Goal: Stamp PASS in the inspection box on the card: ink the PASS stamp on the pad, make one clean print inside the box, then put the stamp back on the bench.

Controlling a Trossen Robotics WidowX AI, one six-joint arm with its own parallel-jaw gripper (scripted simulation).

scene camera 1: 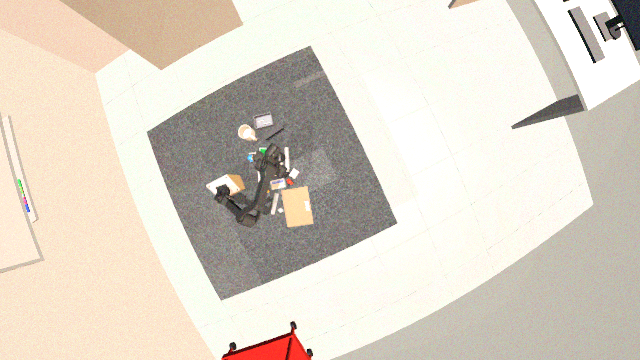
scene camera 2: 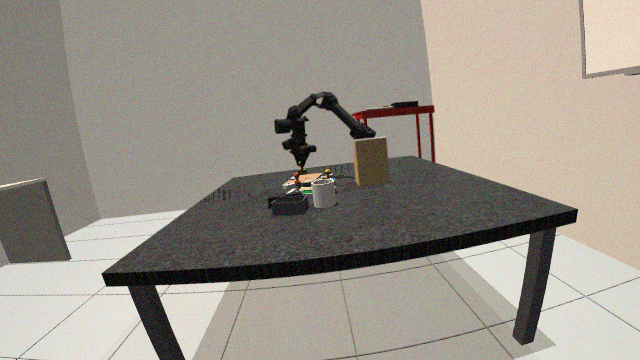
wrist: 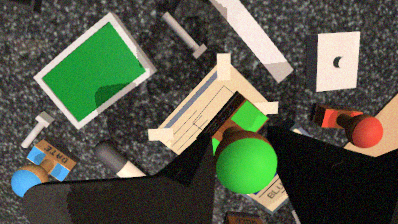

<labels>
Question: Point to a red-knobbed stamp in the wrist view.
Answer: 362, 130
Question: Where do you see a green ink pad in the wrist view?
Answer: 102, 65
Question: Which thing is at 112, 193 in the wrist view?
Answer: My gripper.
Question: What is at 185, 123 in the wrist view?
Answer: A cream inspection card.
</labels>
